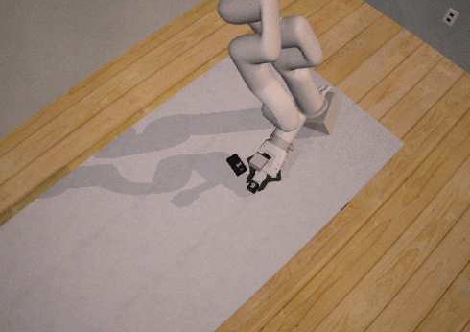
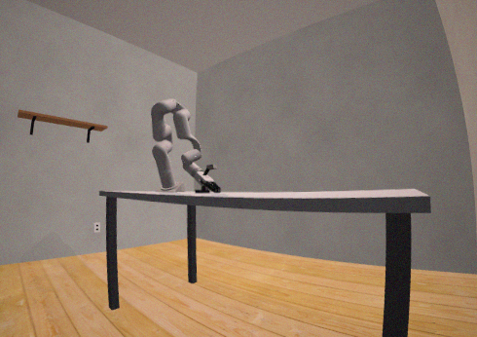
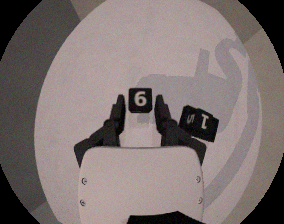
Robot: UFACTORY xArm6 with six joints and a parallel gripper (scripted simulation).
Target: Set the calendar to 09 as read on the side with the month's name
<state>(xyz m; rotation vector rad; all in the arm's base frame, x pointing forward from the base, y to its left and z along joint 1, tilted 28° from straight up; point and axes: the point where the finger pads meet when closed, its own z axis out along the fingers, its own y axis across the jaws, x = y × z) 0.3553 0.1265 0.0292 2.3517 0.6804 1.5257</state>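
My hand is 20 mm short of the black date cube and 10 mm above it. The rest, counted from my hand: black cube 90 mm to the right, 10 mm ahead.
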